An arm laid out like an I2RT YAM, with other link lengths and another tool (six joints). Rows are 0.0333 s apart.
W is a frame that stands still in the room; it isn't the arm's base.
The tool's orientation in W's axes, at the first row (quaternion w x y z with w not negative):
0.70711, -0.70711, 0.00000, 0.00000
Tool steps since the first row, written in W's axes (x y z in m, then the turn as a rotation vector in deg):
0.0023, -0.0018, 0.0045, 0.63, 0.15, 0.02
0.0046, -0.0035, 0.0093, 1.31, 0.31, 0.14
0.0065, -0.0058, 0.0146, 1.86, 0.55, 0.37
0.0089, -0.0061, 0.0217, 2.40, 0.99, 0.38
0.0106, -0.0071, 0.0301, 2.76, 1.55, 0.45
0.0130, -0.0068, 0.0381, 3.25, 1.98, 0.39
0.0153, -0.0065, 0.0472, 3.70, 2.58, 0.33
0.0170, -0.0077, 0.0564, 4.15, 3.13, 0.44
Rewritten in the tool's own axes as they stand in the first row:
0.0023, -0.0045, -0.0018, 0.63, -0.02, 0.15
0.0046, -0.0093, -0.0035, 1.31, -0.14, 0.31
0.0065, -0.0146, -0.0058, 1.86, -0.37, 0.55
0.0089, -0.0217, -0.0061, 2.40, -0.38, 0.99
0.0106, -0.0301, -0.0071, 2.76, -0.45, 1.55
0.0130, -0.0381, -0.0068, 3.25, -0.39, 1.98
0.0153, -0.0472, -0.0065, 3.70, -0.33, 2.58
0.0170, -0.0564, -0.0077, 4.15, -0.44, 3.13

